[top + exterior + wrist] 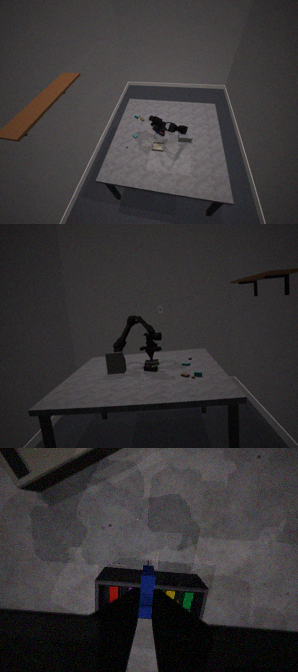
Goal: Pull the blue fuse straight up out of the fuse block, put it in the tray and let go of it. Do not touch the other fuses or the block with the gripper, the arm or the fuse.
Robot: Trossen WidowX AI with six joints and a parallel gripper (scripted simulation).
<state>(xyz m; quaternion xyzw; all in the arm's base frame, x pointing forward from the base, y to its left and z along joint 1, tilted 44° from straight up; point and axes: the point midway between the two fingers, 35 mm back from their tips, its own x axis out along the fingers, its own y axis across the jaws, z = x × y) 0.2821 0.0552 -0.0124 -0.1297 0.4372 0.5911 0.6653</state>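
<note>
Right now the shallow tray is 160 mm to the left of my gripper tip, 90 mm below it and 20 mm behind it.
</note>
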